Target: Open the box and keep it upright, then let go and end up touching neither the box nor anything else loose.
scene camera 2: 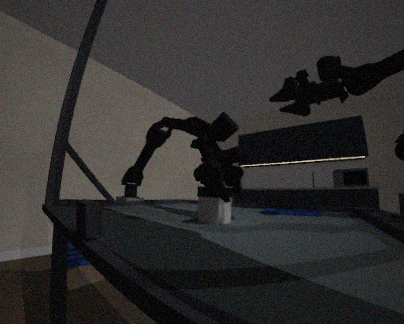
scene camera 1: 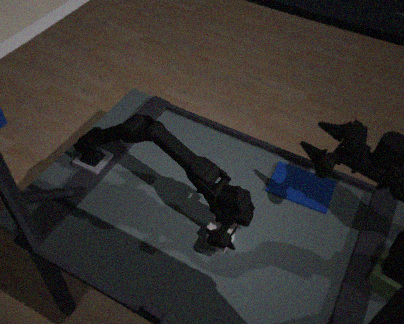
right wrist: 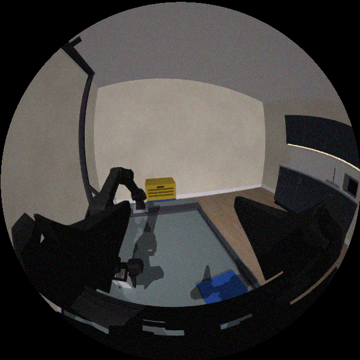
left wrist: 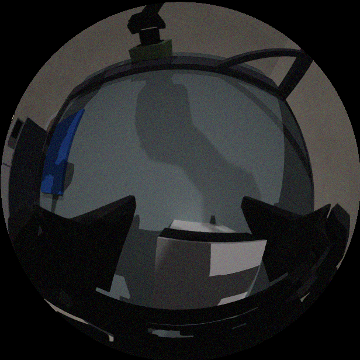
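Pixels of known places: left gripper, fingertip midpoint: (scene camera 2: 236, 200) (scene camera 1: 240, 237); right gripper, fingertip midpoint: (scene camera 2: 274, 105) (scene camera 1: 309, 132); left arm's base, link origin: (scene camera 2: 130, 197) (scene camera 1: 92, 157); right arm's base, link origin: (scene camera 1: 396, 271).
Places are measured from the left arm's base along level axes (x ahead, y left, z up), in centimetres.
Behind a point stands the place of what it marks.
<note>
A small white box (scene camera 1: 212, 226) (scene camera 2: 215, 210) (left wrist: 182, 270) (right wrist: 124, 284) stands upright on the table (scene camera 1: 200, 130) @(x 25.5, y 33.5, z -3.3 cm) (scene camera 2: 165, 255) @(x 60.6, y -32.1, z -3.4 cm). A dark band runs along its upper edge; I cannot tell whether its lid is raised. My left gripper (scene camera 1: 223, 240) (scene camera 2: 219, 193) (left wrist: 191, 202) is open at the top of the box, with nothing held between its fingers. Its fingers hide part of the box in scene camera 1, and whether they touch it is unclear. My right gripper (scene camera 1: 311, 134) @(x 67.2, y 10.9, z 35.7 cm) (scene camera 2: 275, 104) @(x 67.2, y 10.9, z 35.7 cm) (right wrist: 183, 204) is open and empty, high above the table, away from the box.
A flat blue panel (scene camera 1: 305, 192) @(x 71.1, y 23.4, z -2.6 cm) (scene camera 2: 290, 212) @(x 69.5, y 19.9, z -2.6 cm) (left wrist: 60, 160) (right wrist: 227, 287) lies near the table edge, below the right gripper in scene camera 1. A dark frame post (scene camera 2: 59, 155) @(x 5.6, y -34.2, z 14.5 cm) rises at the table's side. A yellow crate (right wrist: 160, 189) stands beyond the table.
</note>
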